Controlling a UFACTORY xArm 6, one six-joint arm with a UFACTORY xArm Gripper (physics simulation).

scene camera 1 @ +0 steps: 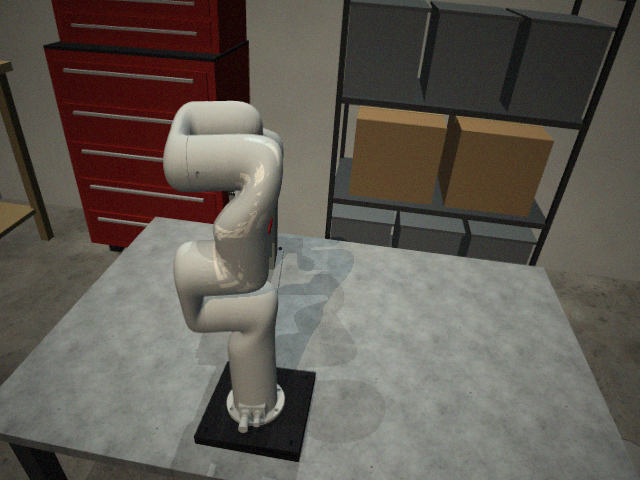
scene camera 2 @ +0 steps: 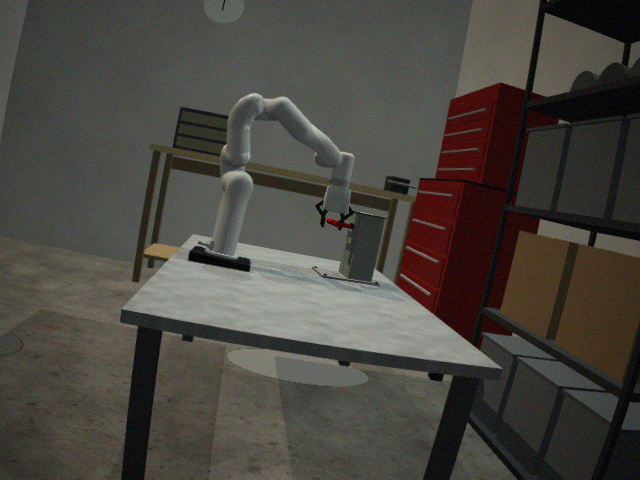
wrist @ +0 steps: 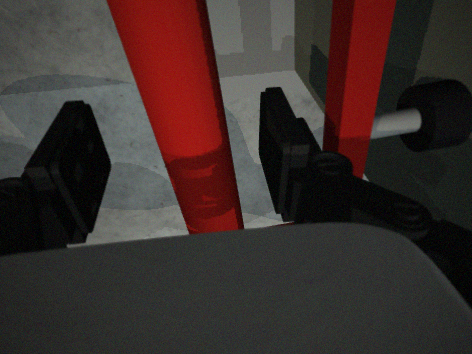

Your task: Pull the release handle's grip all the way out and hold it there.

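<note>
The release handle's red grip (scene camera 2: 330,221) (wrist: 175,90) is a round bar that runs between my open fingers in the wrist view, with space on both sides. A flat red bar (wrist: 352,75) of the handle lies beyond the right finger, next to a pale rod (wrist: 397,124) with a black collar (wrist: 442,115). My gripper (scene camera 2: 332,218) (wrist: 182,127) is open and straddles the grip, pointing down. The handle stands out from the upper front of a grey-green housing (scene camera 2: 368,248). In scene camera 1 a small red piece (scene camera 1: 270,225) shows beside the arm, which hides the gripper.
The housing stands on the table (scene camera 1: 439,335) (scene camera 2: 289,310), close to the gripper's far side, with a thin base frame (scene camera 2: 351,280) at its foot. The arm's black base plate (scene camera 1: 294,413) (scene camera 2: 219,259) is at the other end. Red drawer cabinets (scene camera 1: 139,93) (scene camera 2: 465,222) stand behind.
</note>
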